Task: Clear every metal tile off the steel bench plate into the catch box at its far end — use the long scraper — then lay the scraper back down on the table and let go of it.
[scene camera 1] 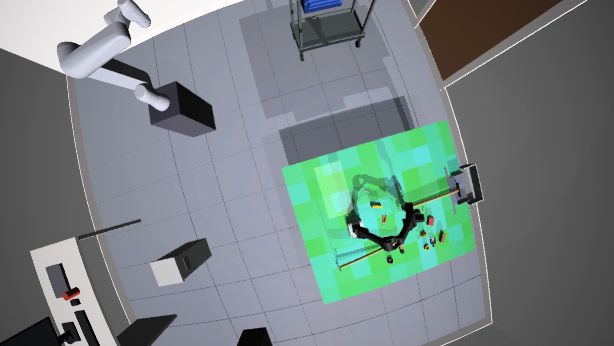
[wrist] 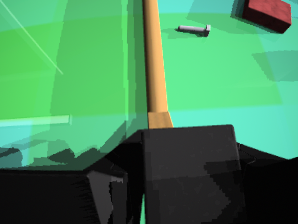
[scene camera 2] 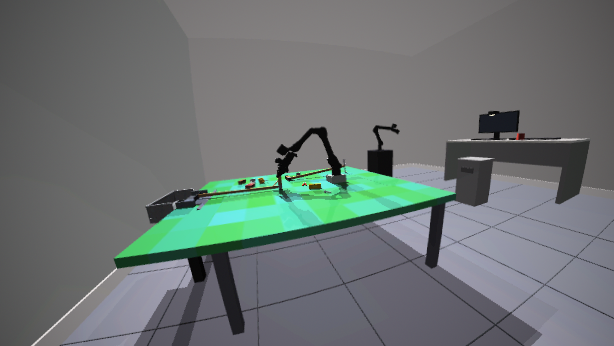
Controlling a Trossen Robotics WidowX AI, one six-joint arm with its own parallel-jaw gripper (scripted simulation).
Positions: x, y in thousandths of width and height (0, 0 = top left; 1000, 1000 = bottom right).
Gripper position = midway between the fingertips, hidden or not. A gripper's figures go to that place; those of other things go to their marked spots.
Labels:
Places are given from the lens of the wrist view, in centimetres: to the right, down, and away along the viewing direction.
gripper (wrist: 562, 605): 1, 1, 10
long scraper (wrist: 619, 748): 1, 1, 4

